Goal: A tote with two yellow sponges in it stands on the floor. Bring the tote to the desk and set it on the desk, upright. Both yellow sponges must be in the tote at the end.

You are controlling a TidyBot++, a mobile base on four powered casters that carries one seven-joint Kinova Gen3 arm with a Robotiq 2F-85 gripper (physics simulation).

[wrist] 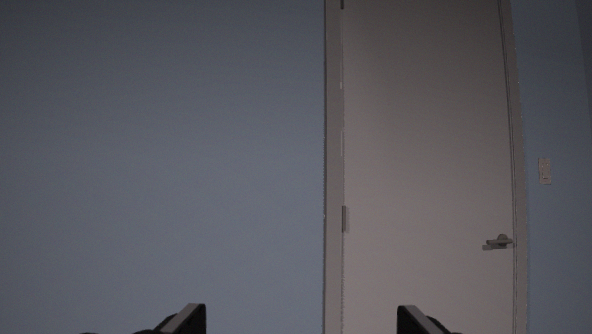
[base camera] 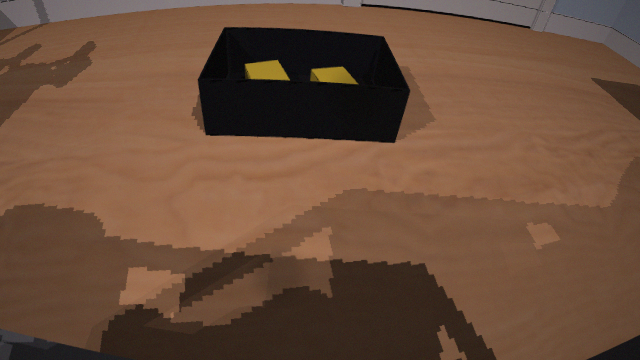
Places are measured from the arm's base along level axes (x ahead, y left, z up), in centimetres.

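Where they show: gripper, fingertip midpoint: (wrist: 301,327).
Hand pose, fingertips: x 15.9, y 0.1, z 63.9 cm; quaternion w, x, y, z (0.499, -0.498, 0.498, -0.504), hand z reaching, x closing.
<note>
Things, the pixels of their centre, and the offset from my fingertips. "pt": a spot on its surface instead. Level surfaces: height alone.
- black open-topped tote, body centre: (base camera: 303,78) dx +46.0, dy +0.5, dz -98.5 cm
- left sponge, body centre: (base camera: 267,85) dx +46.8, dy +6.6, dz -101.0 cm
- right sponge, body centre: (base camera: 336,92) dx +46.4, dy -5.5, dz -101.0 cm
- lever handle, surface spot: (wrist: 500,241) pt dx +117.8, dy -79.7, dz -10.9 cm
- light switch, body centre: (wrist: 544,171) dx +131.2, dy -110.6, dz +18.5 cm
- wooden floor, its level: dz -103.5 cm
A black open-topped tote (base camera: 302,112) stands upright on the wooden floor, near the top middle of the base camera view, with a long side facing the camera. Two yellow sponges lie in it side by side: a left sponge (base camera: 266,70) and a right sponge (base camera: 333,75). Their lower parts are hidden by the tote's near wall. My gripper (wrist: 301,320) is open, its two fingertips wide apart at the bottom of the wrist view, with no object between them. It points at a wall and a door, away from the tote. The desk does not show in either view.
In the wrist view a grey door (wrist: 425,150) with a lever handle (wrist: 500,241) stands in a blue wall (wrist: 165,150). A light switch (wrist: 545,171) is to its right. Shadows fall across the wooden floor (base camera: 150,190). A pale wall edge runs along the top of the base camera view.
</note>
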